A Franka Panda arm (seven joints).
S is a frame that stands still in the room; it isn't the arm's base.
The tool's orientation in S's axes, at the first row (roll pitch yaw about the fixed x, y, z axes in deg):
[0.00 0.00 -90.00]
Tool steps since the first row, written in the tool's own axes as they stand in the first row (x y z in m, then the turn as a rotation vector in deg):
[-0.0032 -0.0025 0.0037 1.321 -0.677 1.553]
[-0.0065 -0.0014 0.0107 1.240 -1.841 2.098]
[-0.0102 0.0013 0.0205 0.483 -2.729 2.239]
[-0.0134 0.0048 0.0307 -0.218 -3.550 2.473]
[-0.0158 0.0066 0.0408 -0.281 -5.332 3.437]
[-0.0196 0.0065 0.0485 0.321 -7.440 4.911]
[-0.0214 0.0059 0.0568 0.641 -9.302 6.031]
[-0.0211 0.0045 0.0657 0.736 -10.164 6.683]
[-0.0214 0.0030 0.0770 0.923 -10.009 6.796]
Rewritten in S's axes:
[-0.0025 0.0032 0.0037 -0.677 -1.321 1.553]
[-0.0014 0.0065 0.0107 -1.841 -1.240 2.098]
[0.0013 0.0102 0.0205 -2.729 -0.483 2.239]
[0.0048 0.0134 0.0307 -3.550 0.218 2.473]
[0.0066 0.0158 0.0408 -5.332 0.281 3.437]
[0.0065 0.0196 0.0485 -7.440 -0.321 4.911]
[0.0059 0.0214 0.0568 -9.302 -0.641 6.031]
[0.0045 0.0211 0.0657 -10.164 -0.736 6.683]
[0.0030 0.0214 0.0770 -10.009 -0.923 6.796]

